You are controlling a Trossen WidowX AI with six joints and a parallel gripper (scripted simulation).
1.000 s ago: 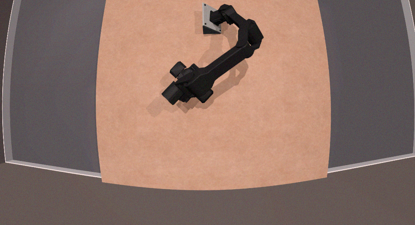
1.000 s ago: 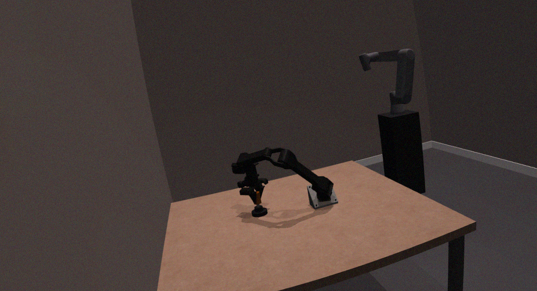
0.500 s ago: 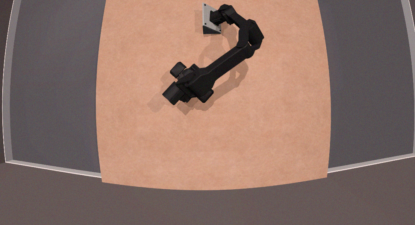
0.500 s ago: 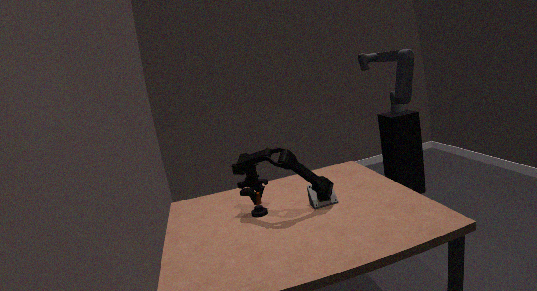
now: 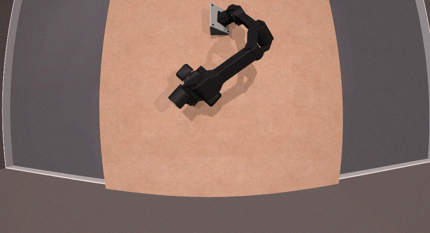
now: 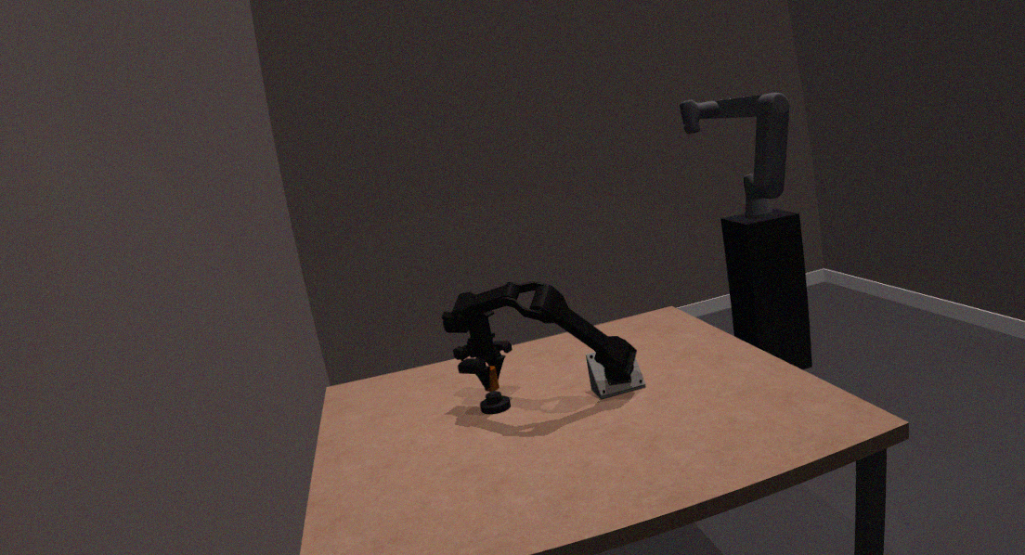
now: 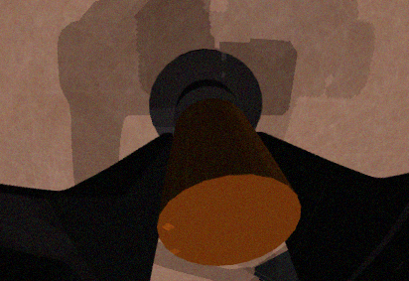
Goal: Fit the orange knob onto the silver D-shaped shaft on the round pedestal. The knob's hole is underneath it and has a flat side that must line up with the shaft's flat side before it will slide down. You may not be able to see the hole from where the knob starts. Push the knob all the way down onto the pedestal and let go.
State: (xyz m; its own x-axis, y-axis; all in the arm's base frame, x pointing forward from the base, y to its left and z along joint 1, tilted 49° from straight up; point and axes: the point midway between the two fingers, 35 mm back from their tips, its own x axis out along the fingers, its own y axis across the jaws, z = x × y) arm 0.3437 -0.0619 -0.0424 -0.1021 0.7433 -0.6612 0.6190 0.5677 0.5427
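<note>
The round black pedestal is 4 cm below my gripper tip. The rest, counted from my gripper tip: orange knob 4 cm above.
</note>
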